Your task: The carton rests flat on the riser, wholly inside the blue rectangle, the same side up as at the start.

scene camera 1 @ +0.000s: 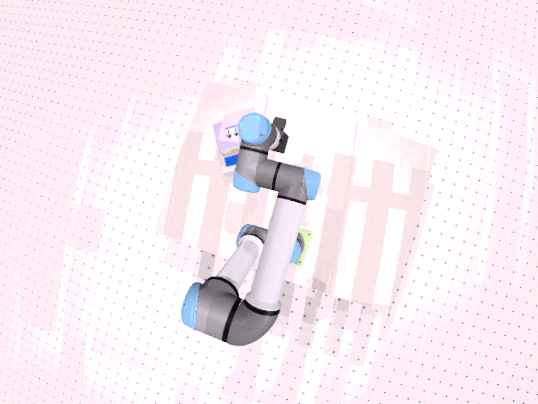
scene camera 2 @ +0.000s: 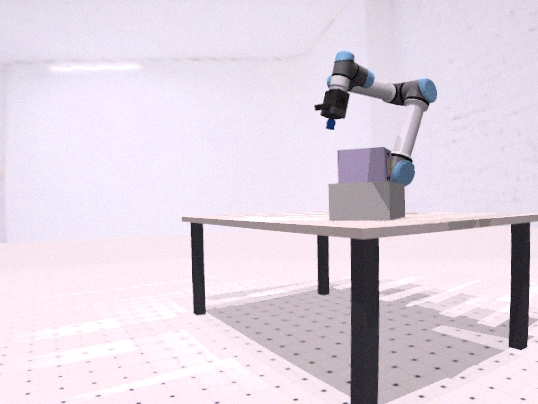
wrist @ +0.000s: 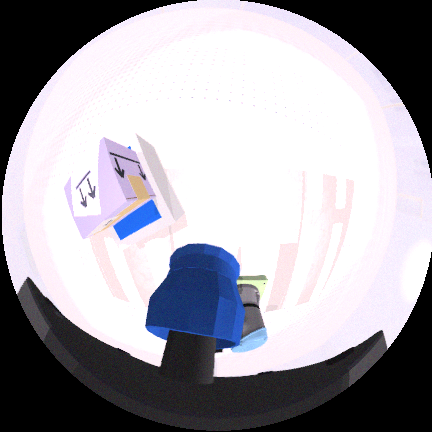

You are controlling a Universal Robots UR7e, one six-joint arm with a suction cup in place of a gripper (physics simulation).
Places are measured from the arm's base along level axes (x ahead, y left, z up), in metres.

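Where they show: hand, tool point: [scene camera 2: 329,128] [wrist: 203,271]; arm's base, link origin: [wrist: 241,295].
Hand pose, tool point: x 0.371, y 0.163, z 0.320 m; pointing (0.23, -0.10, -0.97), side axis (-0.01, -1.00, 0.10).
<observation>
Things, the pixels of their top centre, and the offset from my tool point. Level surfaces: height alone.
- lilac carton, top centre: [wrist: 85,192] [scene camera 2: 364,150] [scene camera 1: 232,132] 0.029 m ahead, 0.221 m left, 0.113 m down
- grey riser, top centre: [wrist: 120,194] [scene camera 2: 368,183] 0.017 m ahead, 0.222 m left, 0.228 m down
- blue rectangle, top centre: [wrist: 120,194] [scene camera 1: 237,143] 0.017 m ahead, 0.222 m left, 0.228 m down
- pale wooden table, surface height: 0.349 m down
The lilac carton [scene camera 1: 221,131] [scene camera 2: 362,165] [wrist: 106,172], with black arrow marks and a tan tape strip, sits flat on the grey riser [scene camera 2: 354,202] [wrist: 162,177]. Part of the blue rectangle [scene camera 1: 231,160] [wrist: 137,220] shows on the riser beside the carton's taped side, and a tiny bit of blue shows at the far side in the wrist view. The carton hides the rest, so I cannot tell whether all its edges lie inside. My suction cup [scene camera 2: 330,127] [wrist: 200,295] is open, holding nothing, above and to the side of the carton, apart from it.
The riser stands on a pale wooden table [scene camera 2: 280,223] with black legs, close to a table corner. The arm's base stands on a green plate [scene camera 1: 306,246] [wrist: 258,283]. The arm hides part of the carton and riser in the first scene view.
</observation>
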